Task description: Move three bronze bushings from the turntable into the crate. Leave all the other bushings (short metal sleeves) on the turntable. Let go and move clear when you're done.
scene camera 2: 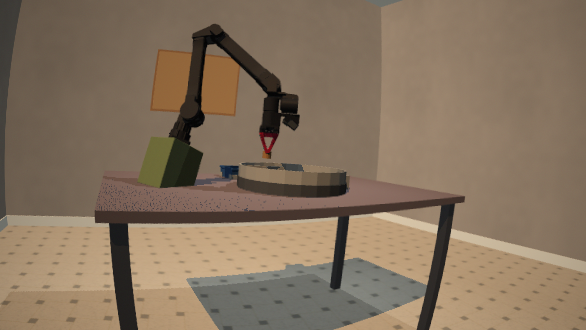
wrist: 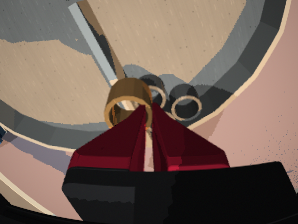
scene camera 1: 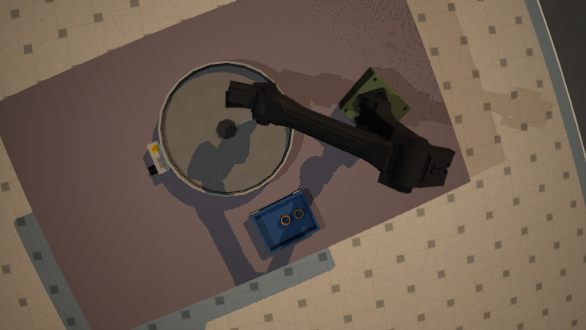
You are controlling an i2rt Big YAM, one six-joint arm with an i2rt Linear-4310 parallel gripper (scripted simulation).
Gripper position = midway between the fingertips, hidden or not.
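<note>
A blue crate [scene camera 1: 278, 236] and a turntable [scene camera 1: 204, 140] are visible. The turntable appears in the wrist view [wrist: 58, 81] too. Also visible: a bronze bushing [wrist: 127, 89] and, finally, my gripper [wrist: 148, 110].
</note>
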